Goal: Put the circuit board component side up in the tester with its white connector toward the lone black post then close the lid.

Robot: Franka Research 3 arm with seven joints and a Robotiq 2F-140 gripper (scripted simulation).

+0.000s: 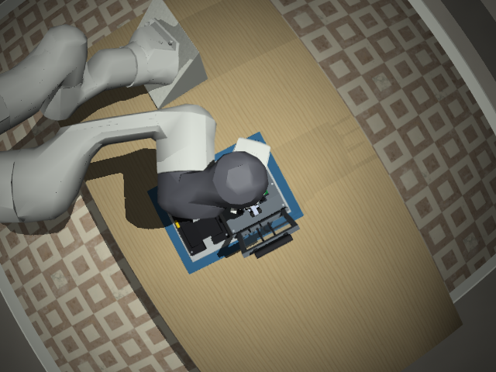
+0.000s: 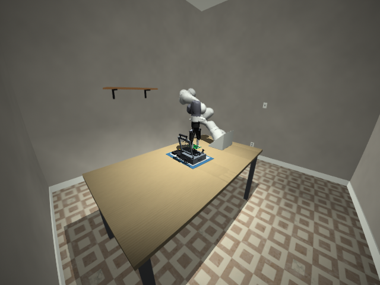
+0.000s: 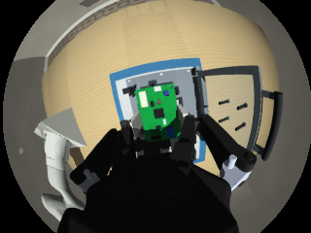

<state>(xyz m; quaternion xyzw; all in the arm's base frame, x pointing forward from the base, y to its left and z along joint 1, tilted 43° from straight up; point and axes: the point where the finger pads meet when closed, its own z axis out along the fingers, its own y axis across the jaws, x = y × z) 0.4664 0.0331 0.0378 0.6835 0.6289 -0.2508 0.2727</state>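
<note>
Right now the black nest is 1 cm ahead of my hand, 1 cm to the left of it and 8 cm below it. Also, from my hand: green circuit board (2 cm below); then black post (6 cm behind, 6 cm to the left, 6 cm below); then tester lid (13 cm ahead, 1 cm to the right, 3 cm above).
</note>
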